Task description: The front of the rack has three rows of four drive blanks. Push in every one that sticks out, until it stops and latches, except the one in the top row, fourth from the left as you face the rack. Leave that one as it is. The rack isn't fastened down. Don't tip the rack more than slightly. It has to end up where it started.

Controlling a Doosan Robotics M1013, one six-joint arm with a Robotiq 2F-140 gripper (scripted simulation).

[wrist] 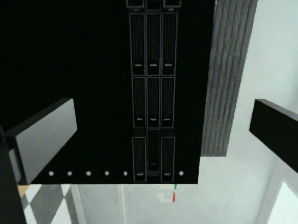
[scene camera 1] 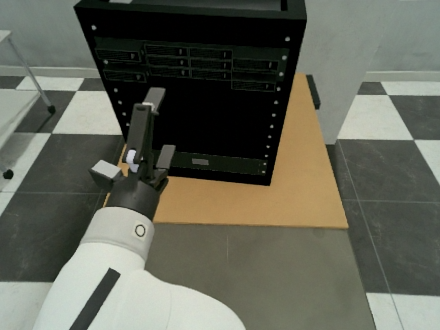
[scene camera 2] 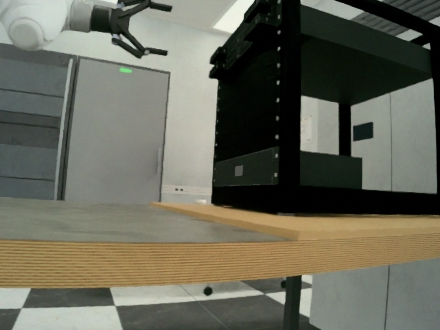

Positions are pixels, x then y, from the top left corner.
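There's a black rack you'd see in scene camera 2 [258,164], and in scene camera 1 and the wrist view as well. On that rack, [wrist: 85,57] and [scene camera 1: 183,101] are the same spot.
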